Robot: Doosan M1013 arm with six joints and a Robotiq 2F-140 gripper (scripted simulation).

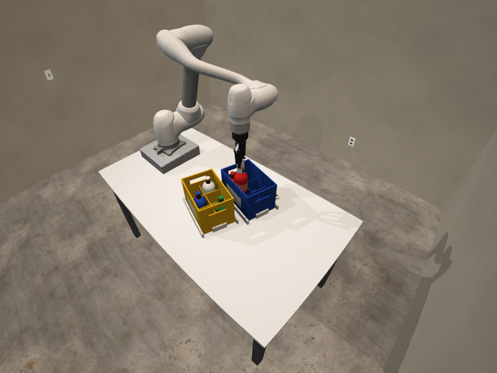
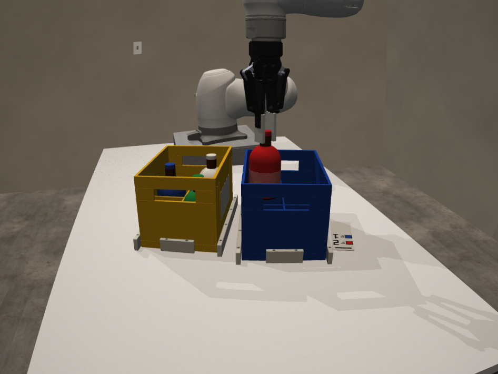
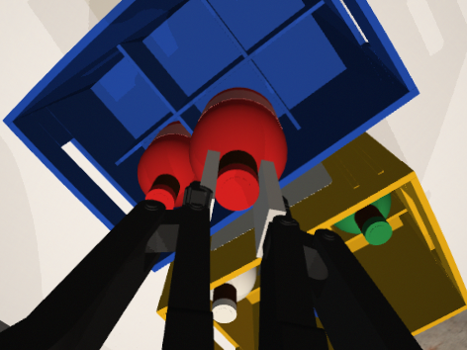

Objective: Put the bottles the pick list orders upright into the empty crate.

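Right now the blue crate is 20 mm ahead of my hand, 40 mm to the left of it and 180 mm below it. Also, from my hand: white-label bottle: 170 mm behind, 70 mm to the right, 180 mm below; yellow crate: 120 mm behind, 150 mm to the right, 180 mm below; green bottle: 20 mm behind, 160 mm to the right, 180 mm below.
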